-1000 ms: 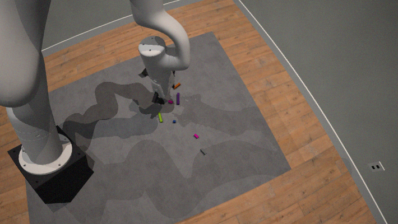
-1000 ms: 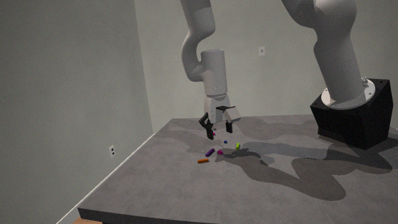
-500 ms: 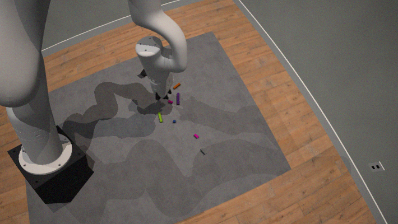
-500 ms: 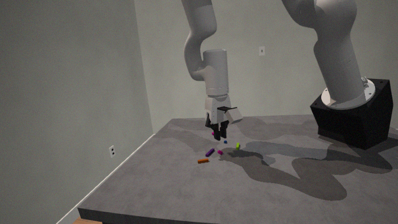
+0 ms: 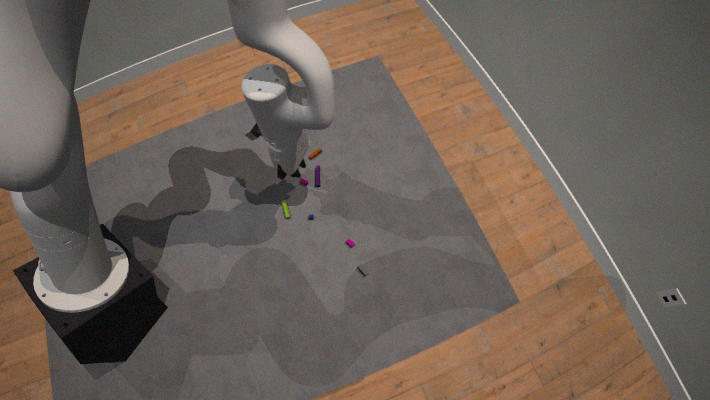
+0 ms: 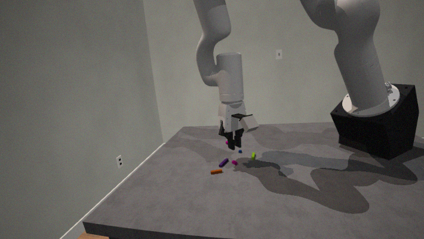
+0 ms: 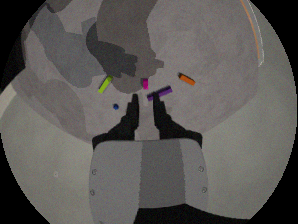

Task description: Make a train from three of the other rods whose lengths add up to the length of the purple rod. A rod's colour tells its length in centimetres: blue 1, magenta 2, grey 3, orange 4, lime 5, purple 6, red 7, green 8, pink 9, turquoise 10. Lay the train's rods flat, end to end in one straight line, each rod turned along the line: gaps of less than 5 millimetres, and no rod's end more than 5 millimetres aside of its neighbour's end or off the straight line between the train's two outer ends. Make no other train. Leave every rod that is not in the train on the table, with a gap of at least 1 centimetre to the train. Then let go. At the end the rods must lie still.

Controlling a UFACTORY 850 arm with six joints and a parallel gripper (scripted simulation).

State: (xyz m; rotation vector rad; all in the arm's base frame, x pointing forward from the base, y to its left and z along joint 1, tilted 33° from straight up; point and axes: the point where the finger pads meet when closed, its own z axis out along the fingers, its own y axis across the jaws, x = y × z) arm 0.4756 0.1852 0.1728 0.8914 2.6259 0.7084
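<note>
Right now my hand is 8 cm above the purple rod, 5 cm short of it and 1 cm to the right of it. From my hand the other things lie so: blue rod 11 cm to the right, 8 cm below, 2 cm ahead; lime rod 8 cm to the right, 8 cm below, 5 cm behind; orange rod 8 cm to the left, 8 cm below, 5 cm ahead.
</note>
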